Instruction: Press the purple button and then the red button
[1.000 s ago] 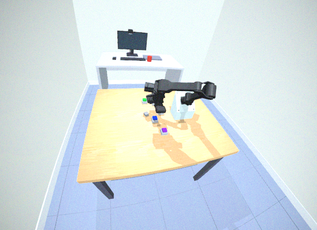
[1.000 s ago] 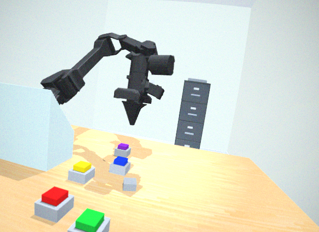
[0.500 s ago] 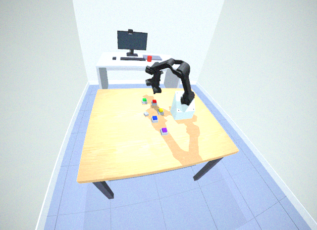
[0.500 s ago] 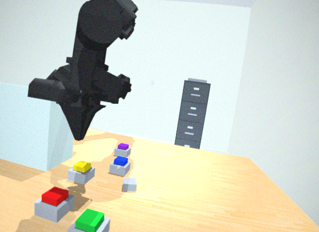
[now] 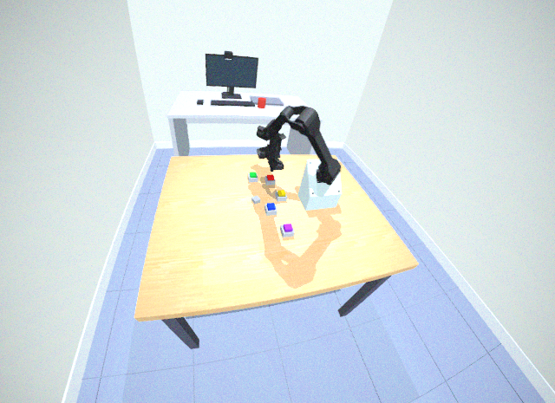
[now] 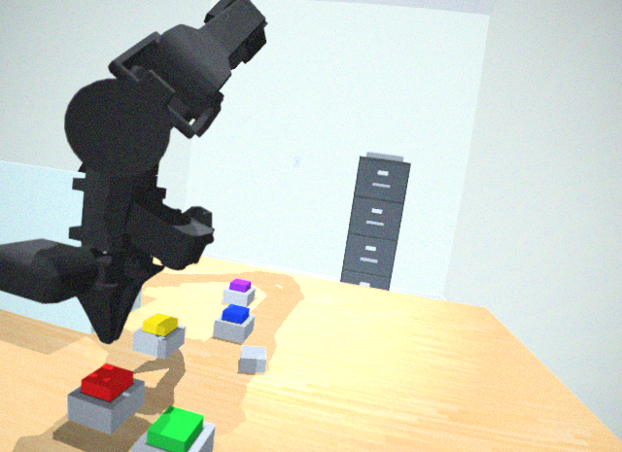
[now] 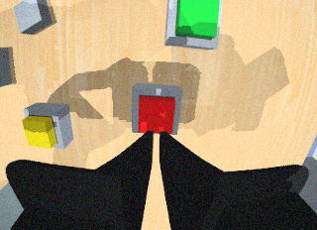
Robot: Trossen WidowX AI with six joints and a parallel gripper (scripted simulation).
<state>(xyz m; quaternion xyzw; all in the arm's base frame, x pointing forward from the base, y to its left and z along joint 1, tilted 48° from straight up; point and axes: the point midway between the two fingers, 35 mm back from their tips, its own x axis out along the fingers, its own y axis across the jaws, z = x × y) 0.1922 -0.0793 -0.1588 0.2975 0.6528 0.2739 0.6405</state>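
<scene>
My gripper tip is 40 mm above the red button. From my gripper tip the other things lie so: yellow button: 130 mm to the left, 40 mm below, 20 mm behind; then small grey block: 140 mm to the left, 110 mm ahead, 60 mm below; then green button: 90 mm ahead, 40 mm below, 30 mm to the right.
</scene>
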